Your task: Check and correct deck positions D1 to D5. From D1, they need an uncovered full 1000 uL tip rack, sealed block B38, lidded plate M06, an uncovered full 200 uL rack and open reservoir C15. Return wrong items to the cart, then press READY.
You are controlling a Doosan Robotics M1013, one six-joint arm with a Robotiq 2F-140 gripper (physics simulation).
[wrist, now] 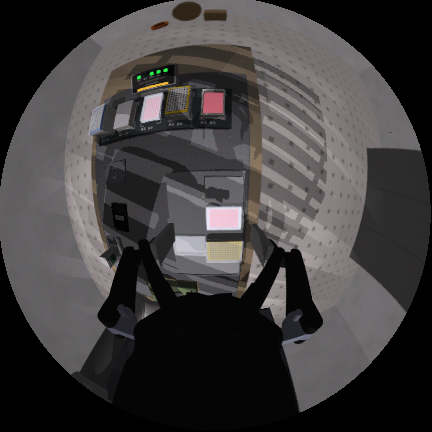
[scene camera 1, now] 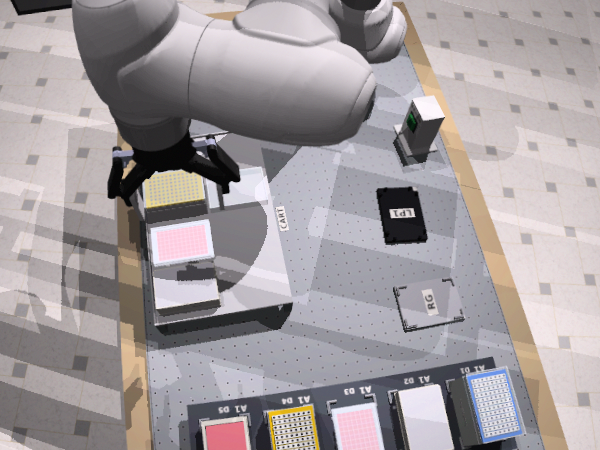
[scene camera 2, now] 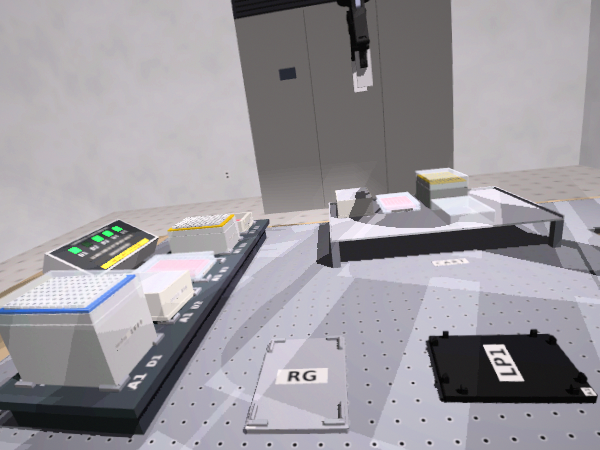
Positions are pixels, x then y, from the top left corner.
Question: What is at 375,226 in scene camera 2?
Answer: A cart.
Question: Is my gripper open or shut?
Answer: Open.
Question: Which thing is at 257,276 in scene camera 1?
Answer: A cart.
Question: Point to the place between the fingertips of my gripper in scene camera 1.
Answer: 181,207
